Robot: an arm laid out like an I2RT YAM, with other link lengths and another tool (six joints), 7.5 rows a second.
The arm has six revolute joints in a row. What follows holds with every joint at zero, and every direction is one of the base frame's. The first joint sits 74.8 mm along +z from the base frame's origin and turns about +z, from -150 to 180 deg. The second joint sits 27 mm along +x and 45.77 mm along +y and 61.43 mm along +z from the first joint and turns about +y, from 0 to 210 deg. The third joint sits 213.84 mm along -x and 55.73 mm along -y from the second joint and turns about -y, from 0 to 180 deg. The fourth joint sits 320.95 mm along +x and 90.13 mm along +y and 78.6 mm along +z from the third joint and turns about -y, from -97 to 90 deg. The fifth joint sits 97.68 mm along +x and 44.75 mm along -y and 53.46 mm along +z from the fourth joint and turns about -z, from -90 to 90 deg. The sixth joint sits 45.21 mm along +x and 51.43 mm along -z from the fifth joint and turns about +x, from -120 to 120 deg. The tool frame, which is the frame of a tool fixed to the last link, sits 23 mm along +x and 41 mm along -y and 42 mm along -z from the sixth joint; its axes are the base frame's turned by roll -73.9, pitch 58.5 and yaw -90 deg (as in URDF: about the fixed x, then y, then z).
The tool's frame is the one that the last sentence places.
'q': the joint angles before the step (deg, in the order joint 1, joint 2, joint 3, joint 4, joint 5, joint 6). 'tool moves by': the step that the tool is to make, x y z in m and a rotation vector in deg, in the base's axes. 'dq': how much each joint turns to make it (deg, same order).
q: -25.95 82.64 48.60 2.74 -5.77 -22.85
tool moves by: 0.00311 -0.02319 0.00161 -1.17 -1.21 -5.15
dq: -2.03 4.03 3.26 2.46 2.94 1.16
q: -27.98 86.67 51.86 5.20 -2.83 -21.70
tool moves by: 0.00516 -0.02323 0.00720 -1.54 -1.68 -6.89
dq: -1.58 4.50 4.71 2.02 4.92 2.06
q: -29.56 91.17 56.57 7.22 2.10 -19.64
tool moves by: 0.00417 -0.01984 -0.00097 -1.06 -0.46 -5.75
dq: -1.30 4.84 4.38 1.30 4.28 1.41
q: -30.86 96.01 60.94 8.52 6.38 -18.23
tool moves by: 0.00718 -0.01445 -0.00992 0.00 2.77 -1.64
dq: -0.77 5.43 4.83 -1.67 1.44 -0.88
